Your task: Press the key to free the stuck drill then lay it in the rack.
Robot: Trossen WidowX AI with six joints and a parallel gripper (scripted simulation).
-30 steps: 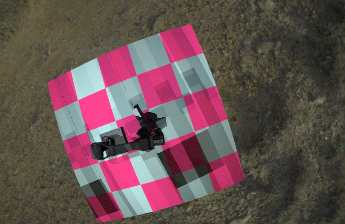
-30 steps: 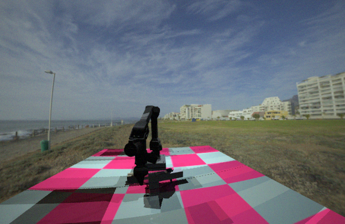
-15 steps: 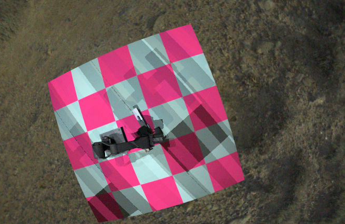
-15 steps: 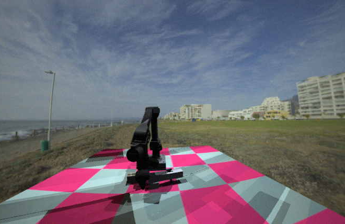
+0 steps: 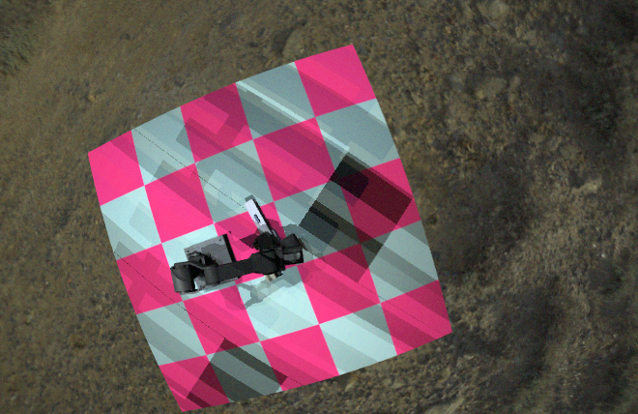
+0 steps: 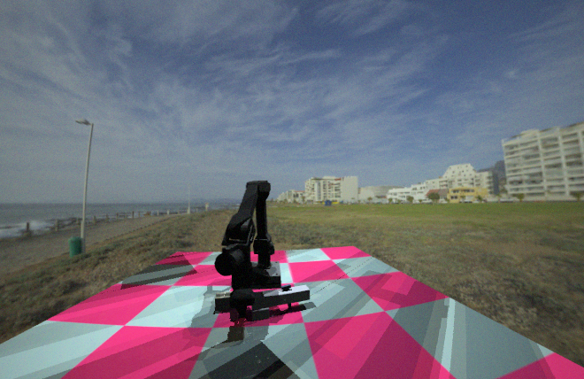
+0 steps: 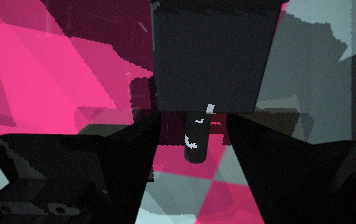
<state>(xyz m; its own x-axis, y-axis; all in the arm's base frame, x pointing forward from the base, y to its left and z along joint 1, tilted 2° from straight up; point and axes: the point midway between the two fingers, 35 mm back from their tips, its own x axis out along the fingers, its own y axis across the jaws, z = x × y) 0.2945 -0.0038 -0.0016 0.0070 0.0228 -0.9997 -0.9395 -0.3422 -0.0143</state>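
The drill lies 50 mm to the left of my gripper tip, 30 mm above it and 20 mm behind it.
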